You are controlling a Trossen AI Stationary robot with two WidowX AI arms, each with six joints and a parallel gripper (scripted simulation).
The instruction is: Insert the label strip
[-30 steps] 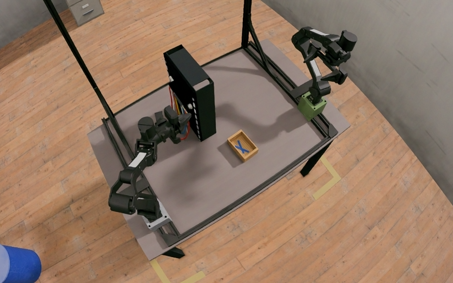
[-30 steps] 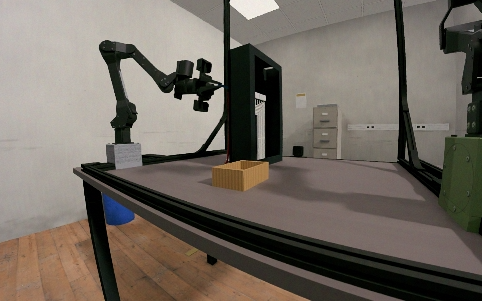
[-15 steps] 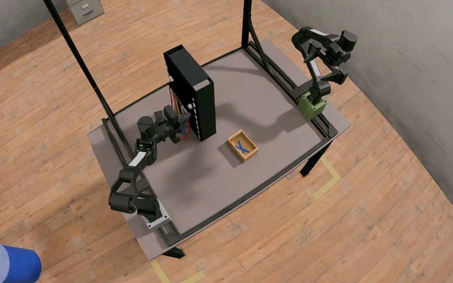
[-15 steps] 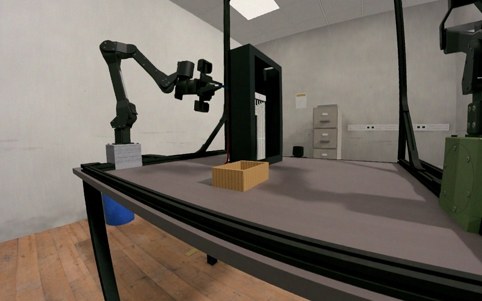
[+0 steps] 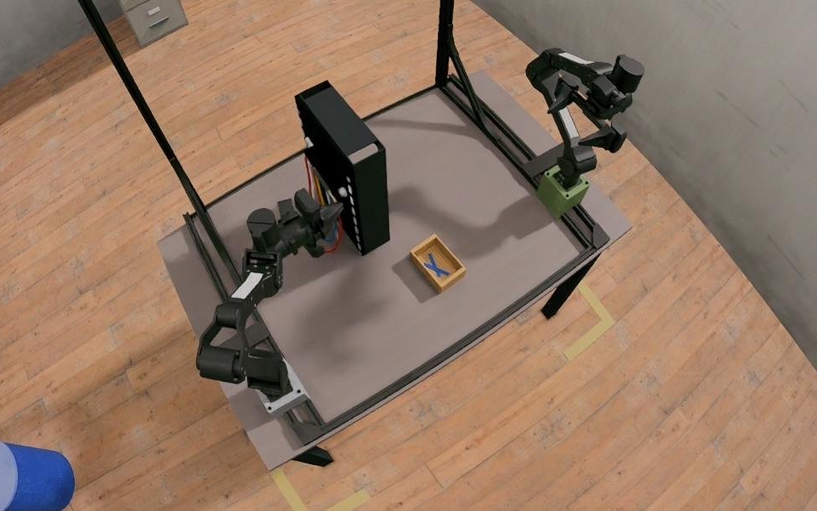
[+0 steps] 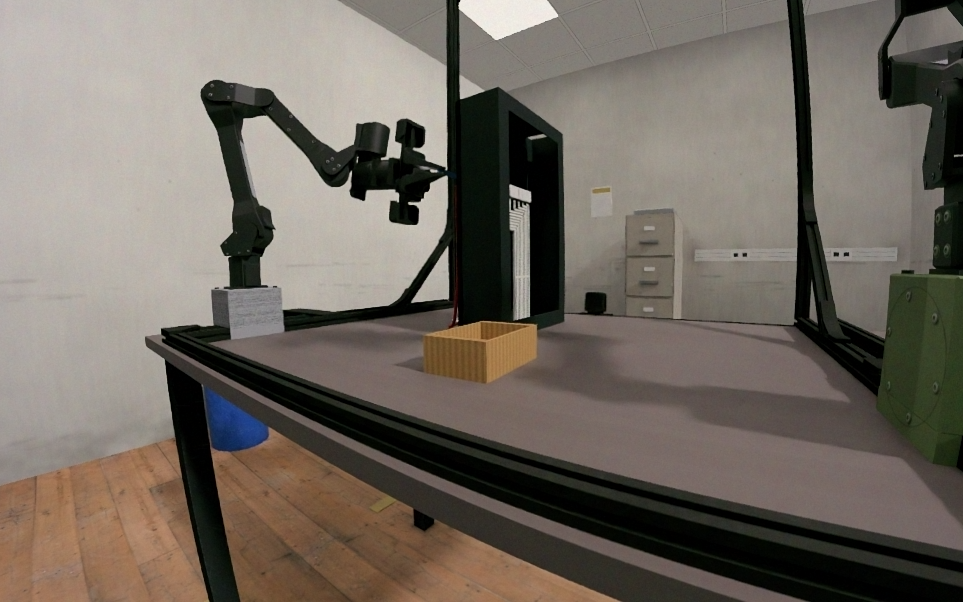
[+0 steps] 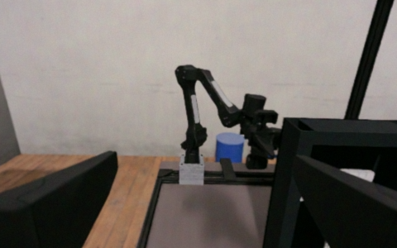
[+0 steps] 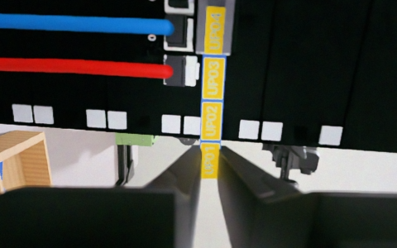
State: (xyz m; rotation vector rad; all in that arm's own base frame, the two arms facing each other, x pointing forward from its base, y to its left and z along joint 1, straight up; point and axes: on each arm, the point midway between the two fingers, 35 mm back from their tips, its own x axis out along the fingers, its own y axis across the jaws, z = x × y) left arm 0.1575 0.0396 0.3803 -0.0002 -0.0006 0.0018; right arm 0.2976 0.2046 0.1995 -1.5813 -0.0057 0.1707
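Now: right hand 3 cm past the label strip and 3 cm to the right of it. Round my right hand: wooden box 14 cm ahead, 20 cm to the left, 27 cm below; then black patch panel 13 cm behind, 7 cm to the left, 9 cm below.
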